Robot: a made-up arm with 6 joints.
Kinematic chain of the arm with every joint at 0, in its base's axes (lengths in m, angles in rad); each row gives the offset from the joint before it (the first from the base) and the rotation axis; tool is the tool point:
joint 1: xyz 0 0 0.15 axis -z
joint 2: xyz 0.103 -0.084 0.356 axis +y
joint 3: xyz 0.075 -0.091 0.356 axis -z
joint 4: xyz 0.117 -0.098 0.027 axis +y
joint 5: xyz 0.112 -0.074 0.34 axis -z
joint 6: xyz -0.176 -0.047 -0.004 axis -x
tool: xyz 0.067 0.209 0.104
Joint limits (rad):
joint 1: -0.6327..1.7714
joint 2: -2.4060..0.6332
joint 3: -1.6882..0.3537
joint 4: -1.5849..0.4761
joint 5: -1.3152..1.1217
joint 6: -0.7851..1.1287
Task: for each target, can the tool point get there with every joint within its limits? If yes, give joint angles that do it. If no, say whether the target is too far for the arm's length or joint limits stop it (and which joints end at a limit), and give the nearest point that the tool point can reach.
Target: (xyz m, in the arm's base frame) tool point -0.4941 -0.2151 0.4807
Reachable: yes | joints 0.1613 -1.9753 -1.3241 -0.6307 -0.8387 0.9334
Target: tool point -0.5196 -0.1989 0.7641
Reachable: yes | joints -0.1969 -1.3935 -0.8222 -0.0346 -0.0332 0.5989
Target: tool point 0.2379 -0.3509 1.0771
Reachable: yes | joints -0.1379 0.3681 -0.6077 -1.0446 -0.3365 0.0180
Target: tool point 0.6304 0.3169 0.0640
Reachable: no: joint limits stop it (at a limit: joint 1, joint 4, joint 5) | nearest point 0.4114 0.3608 0.0645 | short by 0.223 m
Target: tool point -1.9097 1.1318 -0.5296
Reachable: no: too far | nearest point -0.7956 0.4715 0.0806 | short by 1.432 m
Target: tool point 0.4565 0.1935 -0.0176
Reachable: no: joint limits stop it (at a limit: joint 1, joint 2, joint 3, joint 4, joint 5) | nearest point 0.3864 0.2730 0.0337 | short by 0.118 m
